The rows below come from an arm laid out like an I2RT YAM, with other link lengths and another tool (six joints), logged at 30 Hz.
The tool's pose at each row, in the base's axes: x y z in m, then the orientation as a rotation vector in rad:
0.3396, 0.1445, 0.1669, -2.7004, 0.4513, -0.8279
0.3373, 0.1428, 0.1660, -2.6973, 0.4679, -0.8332
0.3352, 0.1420, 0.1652, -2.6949, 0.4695, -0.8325
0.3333, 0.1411, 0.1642, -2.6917, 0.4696, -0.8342
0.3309, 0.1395, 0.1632, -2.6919, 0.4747, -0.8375
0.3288, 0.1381, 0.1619, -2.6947, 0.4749, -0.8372
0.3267, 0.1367, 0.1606, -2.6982, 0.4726, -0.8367
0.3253, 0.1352, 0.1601, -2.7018, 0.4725, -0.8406
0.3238, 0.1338, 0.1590, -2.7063, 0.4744, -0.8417
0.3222, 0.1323, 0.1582, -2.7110, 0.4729, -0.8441
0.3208, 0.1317, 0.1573, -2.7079, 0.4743, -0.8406
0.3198, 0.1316, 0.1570, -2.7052, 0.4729, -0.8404
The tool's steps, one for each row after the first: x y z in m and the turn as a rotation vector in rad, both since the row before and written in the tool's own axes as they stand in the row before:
-0.0016, 0.0024, -0.0009, -0.0035, 0.0058, 0.0102
-0.0017, 0.0015, -0.0007, 0.0017, -0.0001, 0.0020
-0.0016, 0.0016, -0.0005, 0.0026, 0.0014, 0.0009
-0.0017, 0.0023, -0.0009, -0.0024, 0.0029, 0.0024
-0.0017, 0.0022, -0.0004, -0.0025, -0.0003, -0.0008
-0.0017, 0.0022, -0.0004, -0.0023, -0.0008, -0.0026
-0.0008, 0.0019, -0.0007, -0.0037, 0.0025, -0.0020
-0.0012, 0.0020, -0.0002, -0.0048, 0.0007, -0.0007
-0.0011, 0.0020, -0.0005, -0.0040, 0.0012, -0.0030
-0.0013, 0.0012, -0.0002, 0.0028, -0.0021, 0.0026
-0.0009, 0.0004, -0.0004, 0.0029, -0.0001, 0.0002

